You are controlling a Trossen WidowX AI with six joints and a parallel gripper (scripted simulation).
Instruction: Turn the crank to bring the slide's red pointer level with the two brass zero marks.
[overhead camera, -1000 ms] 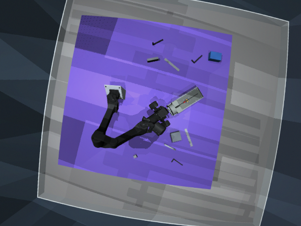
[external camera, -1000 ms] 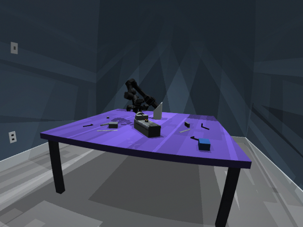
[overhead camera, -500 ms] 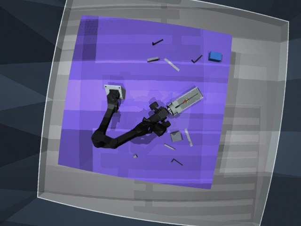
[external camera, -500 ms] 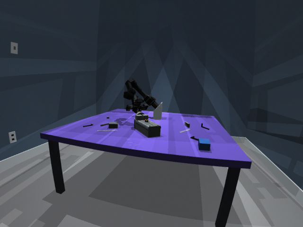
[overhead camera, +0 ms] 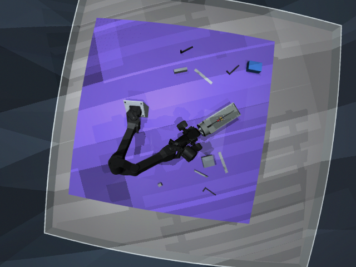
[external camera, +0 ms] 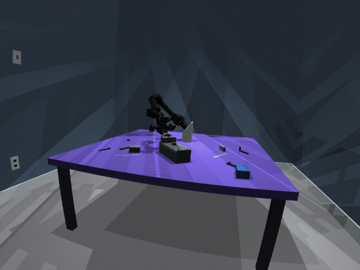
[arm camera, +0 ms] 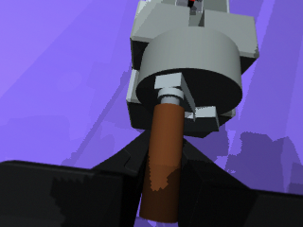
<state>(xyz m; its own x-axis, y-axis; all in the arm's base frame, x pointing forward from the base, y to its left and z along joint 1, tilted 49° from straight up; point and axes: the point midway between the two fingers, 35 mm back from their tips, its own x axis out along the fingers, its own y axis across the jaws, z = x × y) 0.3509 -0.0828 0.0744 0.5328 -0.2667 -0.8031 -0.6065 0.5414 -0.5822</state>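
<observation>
My gripper tip is now 10 mm past the brown crank handle, 10 mm to the left of it and 30 mm below it. Also, from my gripper tip: dark L-shaped key 110 mm ahead, 390 mm to the right, 90 mm below; red pointer 130 mm ahead, 70 mm to the left, 10 mm below; grey block 100 mm ahead, 190 mm to the right, 70 mm below.
</observation>
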